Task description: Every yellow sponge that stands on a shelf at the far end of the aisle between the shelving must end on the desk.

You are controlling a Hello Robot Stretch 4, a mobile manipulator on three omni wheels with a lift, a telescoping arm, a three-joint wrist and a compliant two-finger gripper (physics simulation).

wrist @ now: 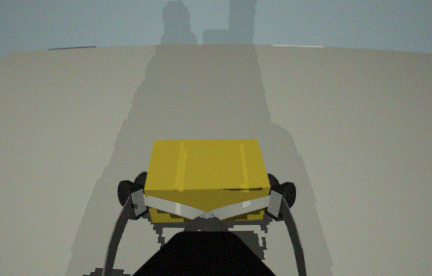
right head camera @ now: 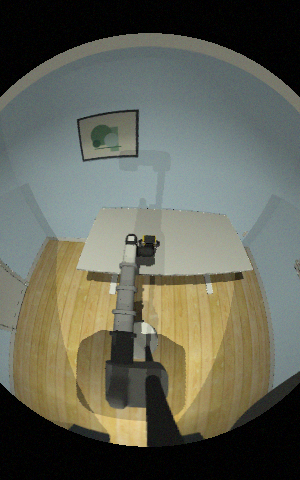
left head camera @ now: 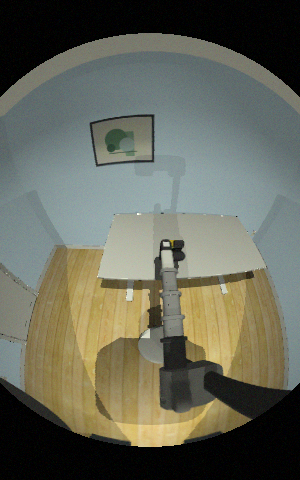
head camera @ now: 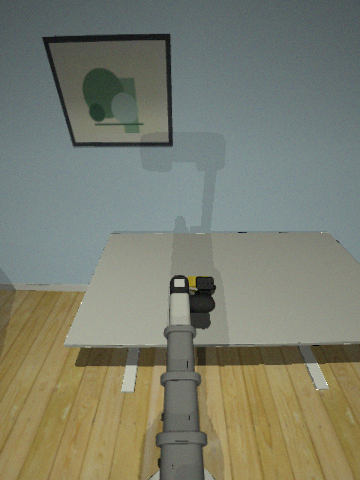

One and the same spot on a white desk: (wrist: 340,123) is (head camera: 235,268). The same spot on a framed picture: (left head camera: 130,138) is (head camera: 131,96).
